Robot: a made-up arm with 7 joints. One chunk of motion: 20 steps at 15 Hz.
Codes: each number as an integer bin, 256 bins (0 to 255) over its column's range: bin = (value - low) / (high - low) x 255, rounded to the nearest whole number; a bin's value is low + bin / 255 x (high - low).
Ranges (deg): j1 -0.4..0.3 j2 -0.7..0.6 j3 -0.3..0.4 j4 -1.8..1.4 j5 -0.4..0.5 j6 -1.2..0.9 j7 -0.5..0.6
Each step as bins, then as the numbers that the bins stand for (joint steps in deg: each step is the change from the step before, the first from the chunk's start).
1 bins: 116 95 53 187 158 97 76
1 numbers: -0.082 -0.216 -0.155 0.547 0.158 -0.401 -0.172
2 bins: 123 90 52 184 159 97 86
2 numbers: -0.062 -0.241 -0.157 0.509 0.161 -0.401 -0.129
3 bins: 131 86 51 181 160 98 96
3 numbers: -0.040 -0.262 -0.160 0.471 0.165 -0.393 -0.086
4 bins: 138 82 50 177 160 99 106
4 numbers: -0.021 -0.282 -0.163 0.421 0.165 -0.385 -0.043
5 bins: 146 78 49 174 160 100 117
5 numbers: 0.001 -0.302 -0.165 0.384 0.165 -0.376 0.005
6 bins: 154 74 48 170 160 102 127
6 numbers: 0.023 -0.323 -0.168 0.333 0.165 -0.360 0.048
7 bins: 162 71 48 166 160 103 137
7 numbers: 0.045 -0.338 -0.168 0.283 0.165 -0.352 0.091
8 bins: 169 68 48 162 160 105 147
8 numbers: 0.064 -0.353 -0.168 0.233 0.165 -0.335 0.134
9 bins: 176 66 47 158 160 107 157
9 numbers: 0.083 -0.364 -0.171 0.183 0.165 -0.319 0.177
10 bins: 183 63 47 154 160 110 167
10 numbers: 0.102 -0.379 -0.171 0.133 0.165 -0.294 0.220
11 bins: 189 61 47 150 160 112 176
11 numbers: 0.119 -0.389 -0.171 0.082 0.165 -0.278 0.259
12 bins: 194 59 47 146 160 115 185
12 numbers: 0.133 -0.399 -0.171 0.032 0.165 -0.253 0.298
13 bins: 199 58 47 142 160 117 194
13 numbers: 0.146 -0.404 -0.171 -0.018 0.165 -0.236 0.337
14 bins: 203 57 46 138 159 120 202
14 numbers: 0.157 -0.409 -0.174 -0.068 0.161 -0.212 0.371
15 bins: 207 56 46 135 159 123 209
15 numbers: 0.168 -0.415 -0.174 -0.106 0.161 -0.187 0.402
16 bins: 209 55 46 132 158 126 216
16 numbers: 0.174 -0.420 -0.174 -0.144 0.158 -0.162 0.432
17 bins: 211 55 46 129 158 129 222
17 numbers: 0.179 -0.420 -0.174 -0.181 0.158 -0.138 0.458
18 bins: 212 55 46 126 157 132 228
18 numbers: 0.182 -0.420 -0.174 -0.219 0.154 -0.113 0.484
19 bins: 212 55 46 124 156 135 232
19 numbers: 0.182 -0.420 -0.174 -0.244 0.151 -0.088 0.501
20 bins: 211 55 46 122 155 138 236
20 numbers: 0.179 -0.420 -0.174 -0.269 0.147 -0.064 0.518
